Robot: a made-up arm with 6 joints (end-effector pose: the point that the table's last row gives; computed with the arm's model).
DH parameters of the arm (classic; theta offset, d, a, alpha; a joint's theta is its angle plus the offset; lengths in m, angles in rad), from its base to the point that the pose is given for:
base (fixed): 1.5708 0.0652 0 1.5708
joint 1: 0 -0.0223 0.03 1.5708
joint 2: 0 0.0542 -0.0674 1.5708
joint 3: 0.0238 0 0.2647 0
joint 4: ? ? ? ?
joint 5: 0 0.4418 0.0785 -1.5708
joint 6: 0 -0.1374 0.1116 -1.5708
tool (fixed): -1.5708 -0.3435 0 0
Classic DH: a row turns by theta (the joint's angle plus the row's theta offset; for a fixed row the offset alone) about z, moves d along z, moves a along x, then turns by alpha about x.
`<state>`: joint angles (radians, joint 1 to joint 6).
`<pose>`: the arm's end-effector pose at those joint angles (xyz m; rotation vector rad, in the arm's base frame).
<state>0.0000 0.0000 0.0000 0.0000 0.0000 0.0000</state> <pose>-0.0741 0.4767 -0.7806 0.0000 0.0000 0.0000</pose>
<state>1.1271 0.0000 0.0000 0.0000 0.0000 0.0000</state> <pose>-0.0741 0.9686 0.1327 1.1271 0.0000 0.0000</pose>
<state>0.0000 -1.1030 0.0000 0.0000 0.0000 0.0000</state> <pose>-0.4444 0.1852 -0.7806 0.0000 0.0000 1.1030</pose>
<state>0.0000 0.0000 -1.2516 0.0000 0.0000 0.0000</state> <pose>-0.0741 0.8755 0.2507 1.2516 0.0000 0.0000</pose>
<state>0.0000 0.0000 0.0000 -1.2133 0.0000 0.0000</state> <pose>-0.0741 1.0502 -0.0364 1.2133 0.0000 0.0000</pose>
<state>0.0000 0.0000 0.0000 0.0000 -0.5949 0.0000</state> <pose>-0.1570 0.3671 -0.7806 0.0000 0.0000 0.5949</pose>
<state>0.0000 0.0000 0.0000 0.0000 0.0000 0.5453</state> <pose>-0.0741 0.6387 -0.6729 0.5453 0.0000 0.0000</pose>
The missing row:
joint 4: -0.0238 -0.0856 0.0594 -1.5708
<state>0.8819 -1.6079 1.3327 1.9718 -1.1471 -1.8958</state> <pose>-0.2723 0.1263 0.3597 2.0468 -0.0909 0.5802</pose>
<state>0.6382 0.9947 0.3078 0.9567 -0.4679 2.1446</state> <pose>-0.0251 0.4570 -0.1529 1.6134 0.3383 -0.9925</pose>
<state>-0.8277 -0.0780 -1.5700 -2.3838 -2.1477 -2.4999</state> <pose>0.3400 0.0939 0.4444 0.3175 -0.6494 -2.0065</pose>
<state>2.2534 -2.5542 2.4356 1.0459 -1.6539 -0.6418</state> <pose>-0.1668 -0.4178 -0.2025 -1.2310 0.2046 -0.9880</pose>
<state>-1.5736 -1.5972 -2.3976 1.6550 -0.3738 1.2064</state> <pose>-0.3780 0.0740 0.2472 0.4668 1.8890 -0.1539</pose>
